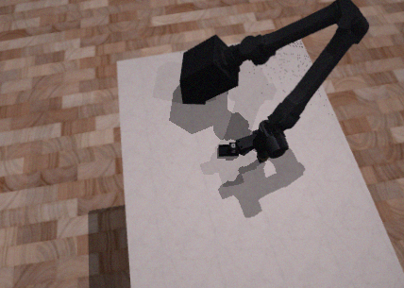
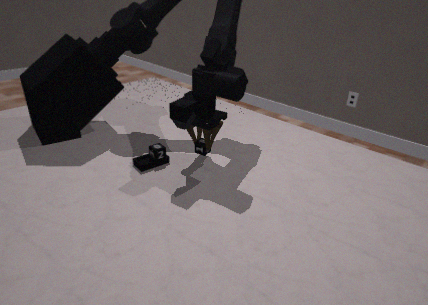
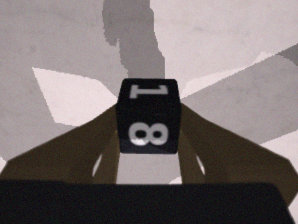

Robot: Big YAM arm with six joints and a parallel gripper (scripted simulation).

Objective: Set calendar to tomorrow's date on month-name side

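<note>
The black tray is 6 cm behind my hand, 12 cm to the right of it and 2 cm below it. Round my hand: black digit cube: right at my hand.
</note>
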